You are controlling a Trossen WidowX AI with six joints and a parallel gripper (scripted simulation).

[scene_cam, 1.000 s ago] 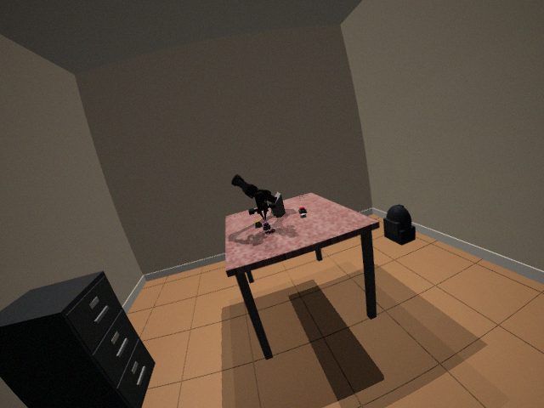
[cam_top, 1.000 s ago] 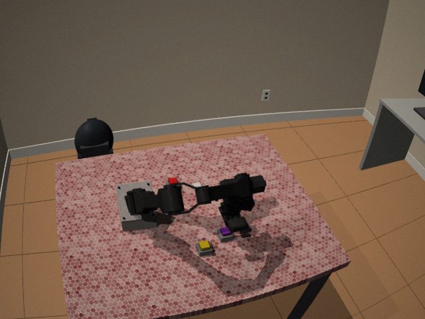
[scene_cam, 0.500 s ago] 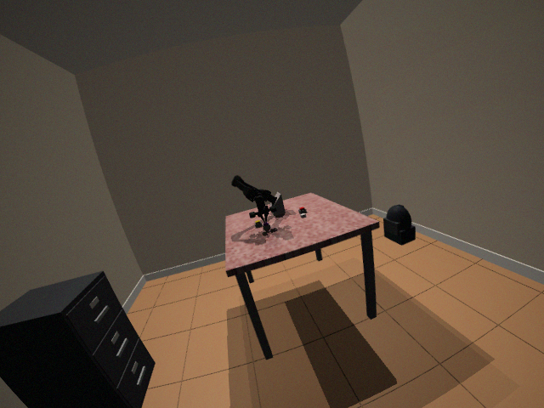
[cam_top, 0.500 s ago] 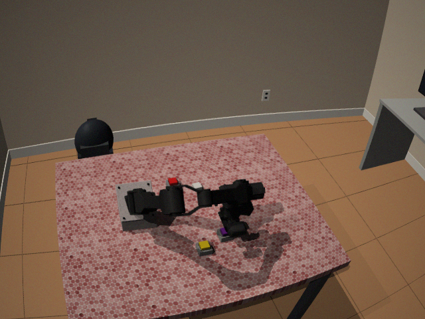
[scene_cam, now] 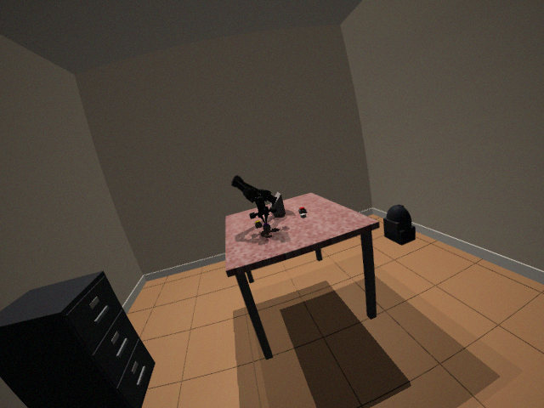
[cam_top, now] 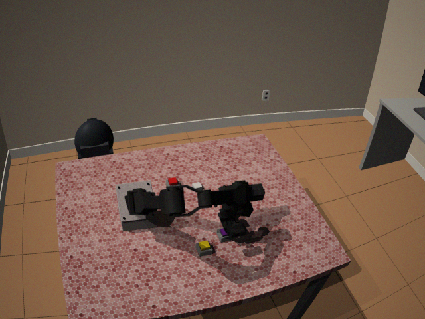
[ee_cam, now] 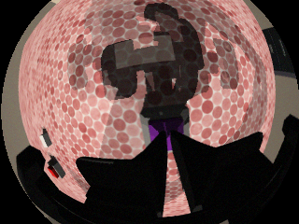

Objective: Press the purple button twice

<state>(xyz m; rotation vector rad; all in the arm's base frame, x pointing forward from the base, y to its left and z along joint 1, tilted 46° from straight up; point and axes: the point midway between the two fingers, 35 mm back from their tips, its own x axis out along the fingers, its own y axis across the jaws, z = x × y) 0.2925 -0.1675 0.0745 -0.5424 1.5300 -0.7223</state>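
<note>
My gripper tip is 10 mm above the purple button. From my gripper tip the other things lie so: yellow button 100 mm behind, 40 mm to the right; red button 320 mm to the left, 90 mm behind.
</note>
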